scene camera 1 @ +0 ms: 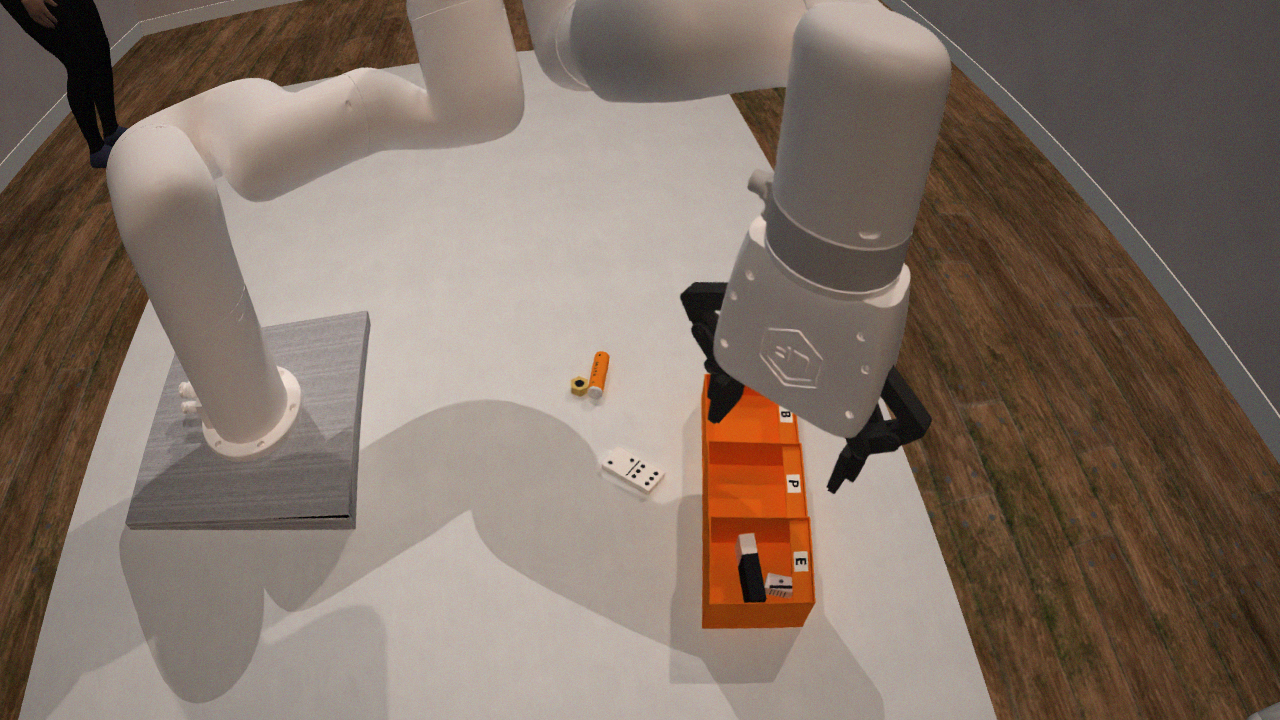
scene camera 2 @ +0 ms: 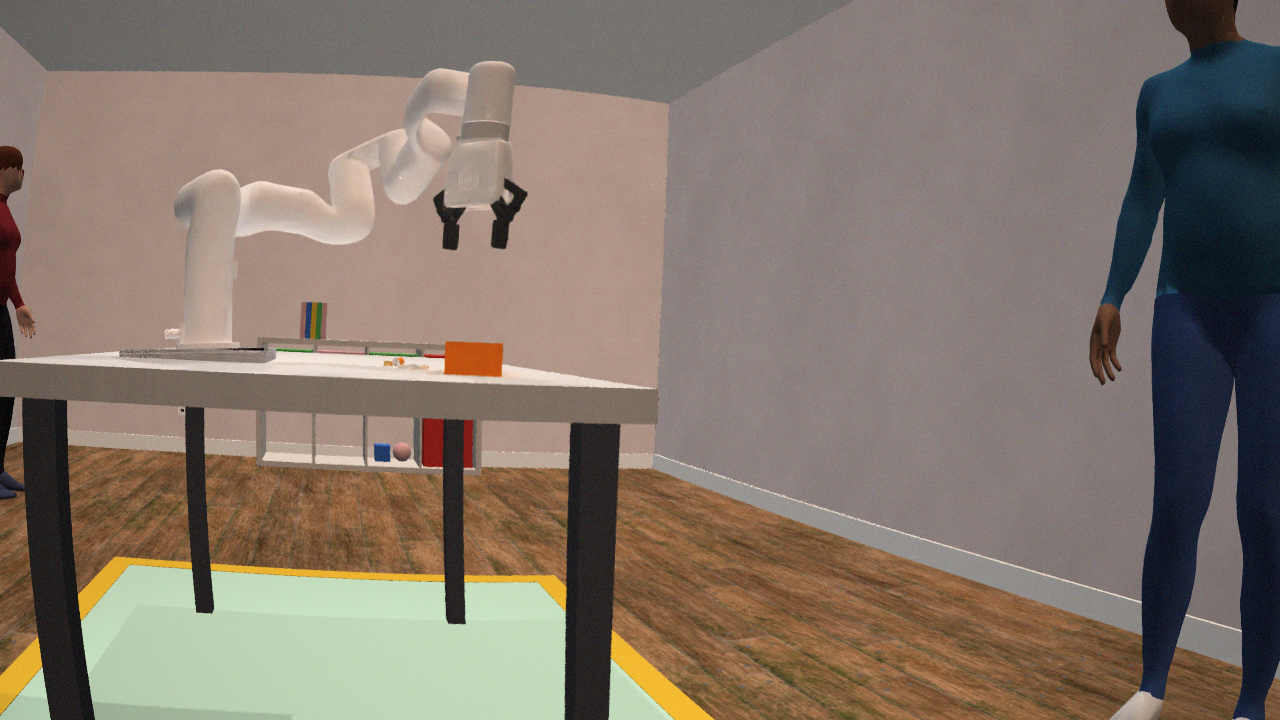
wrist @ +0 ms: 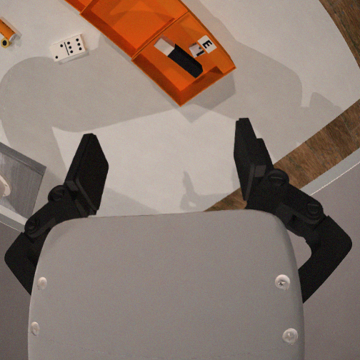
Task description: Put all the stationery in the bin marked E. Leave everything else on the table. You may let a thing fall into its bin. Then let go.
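Places are measured from the arm's base along level axes (x ahead, y left, z up), in centimetres.
Pixels of known places: gripper, fingertip midpoint: (scene camera 1: 783, 443) (scene camera 2: 473, 248); arm's base, link origin: (scene camera 1: 252, 414) (scene camera 2: 207, 348).
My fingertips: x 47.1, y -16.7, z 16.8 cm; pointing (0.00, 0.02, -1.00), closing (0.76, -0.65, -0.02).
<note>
For each thing: its middle in the pictures, then the offset to it from my fingertips.
- orange three-part bin, body centre: (scene camera 1: 754, 491) (scene camera 2: 474, 357) dx +1.7, dy +7.6, dz -16.1 cm
- eraser, body centre: (scene camera 1: 750, 572) dx +0.5, dy -0.4, dz -16.6 cm
- grey piece, body centre: (scene camera 1: 779, 585) dx +2.9, dy -1.6, dz -17.1 cm
- white domino, body centre: (scene camera 1: 632, 470) (scene camera 2: 412, 366) dx -8.3, dy +11.8, dz -18.1 cm
- orange battery-like cylinder, body centre: (scene camera 1: 598, 375) dx -10.9, dy +22.9, dz -17.7 cm
- yellow nut, body centre: (scene camera 1: 579, 386) dx -12.7, dy +21.8, dz -18.0 cm
My gripper (scene camera 1: 774, 454) (scene camera 2: 475, 248) (wrist: 166, 141) is open and empty, high above the orange three-part bin (scene camera 1: 747, 616) (scene camera 2: 474, 360) (wrist: 207, 81). In the compartment marked E lies an eraser (scene camera 1: 751, 574) (wrist: 185, 60) with a black sleeve and a white end, slanted against the walls. Beside it, near the E label, is a small white and grey piece (scene camera 1: 779, 585) (wrist: 196, 49) that looks like a sharpener, partly hidden by the bin's wall. The compartments marked B and P stand in line with E; my gripper hides part of B in scene camera 1.
A white domino (scene camera 1: 632, 470) (wrist: 69, 48) lies on the table beside the bin. An orange battery-like cylinder (scene camera 1: 598, 374) (wrist: 7, 28) and a yellow nut (scene camera 1: 580, 392) lie touching or close together farther back. The grey base plate (scene camera 1: 326, 420) is at the left.
</note>
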